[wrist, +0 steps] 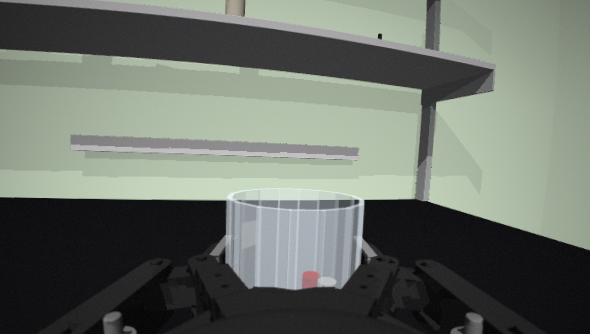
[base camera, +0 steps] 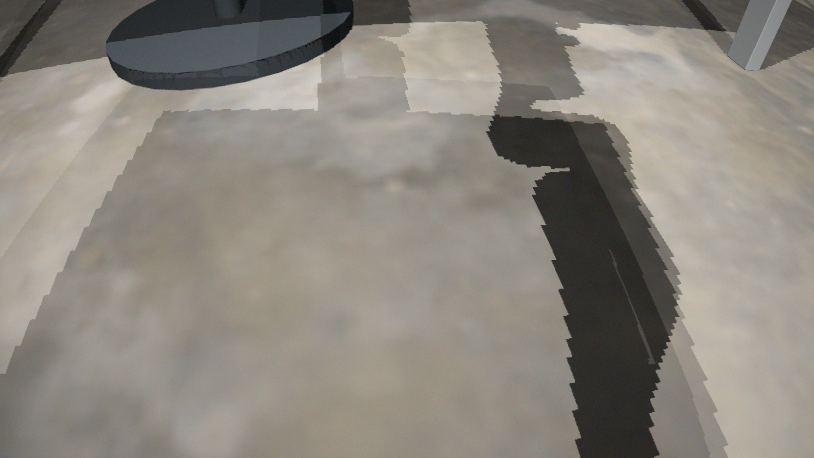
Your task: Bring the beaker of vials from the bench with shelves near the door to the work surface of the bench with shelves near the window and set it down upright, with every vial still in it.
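Observation:
The clear beaker (wrist: 295,235) stands upright between the fingers of my gripper (wrist: 292,250) in the wrist view. The gripper is shut on it from both sides. Through the beaker's wall a red vial cap (wrist: 310,279) and a white vial cap (wrist: 327,281) show low inside; the rest of the vials is hidden behind the gripper's body. The bench's black work surface (wrist: 100,235) spreads around and behind the beaker. The beaker's base is hidden, so I cannot tell whether it touches the surface. The beaker and gripper do not show in the base camera view.
A grey shelf (wrist: 210,45) runs above the bench, with a beige cylinder (wrist: 235,7) on it and an upright post (wrist: 426,150) at the right. A rail (wrist: 215,147) is on the green wall. In the base camera view are a round dark base (base camera: 227,54) and a pale leg (base camera: 758,37).

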